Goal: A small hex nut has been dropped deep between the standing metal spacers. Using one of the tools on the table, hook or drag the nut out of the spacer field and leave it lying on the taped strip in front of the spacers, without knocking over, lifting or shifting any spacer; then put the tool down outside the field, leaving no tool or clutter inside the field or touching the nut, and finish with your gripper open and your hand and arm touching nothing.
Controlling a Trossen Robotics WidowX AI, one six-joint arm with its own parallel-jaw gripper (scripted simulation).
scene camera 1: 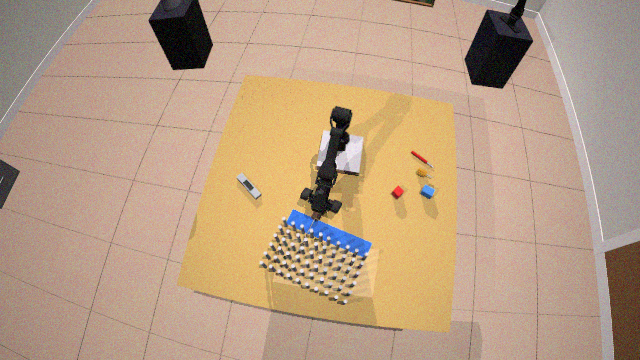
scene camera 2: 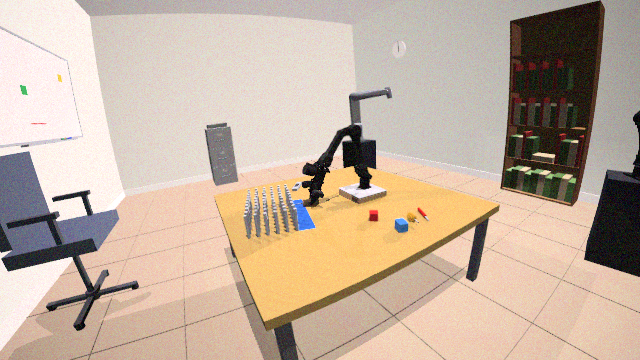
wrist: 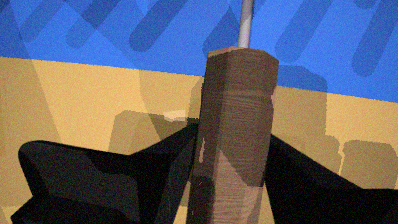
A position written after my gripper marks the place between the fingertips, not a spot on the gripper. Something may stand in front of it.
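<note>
Wrist view: my gripper (wrist: 229, 135); also a blue taped strip (wrist: 179, 44).
</note>
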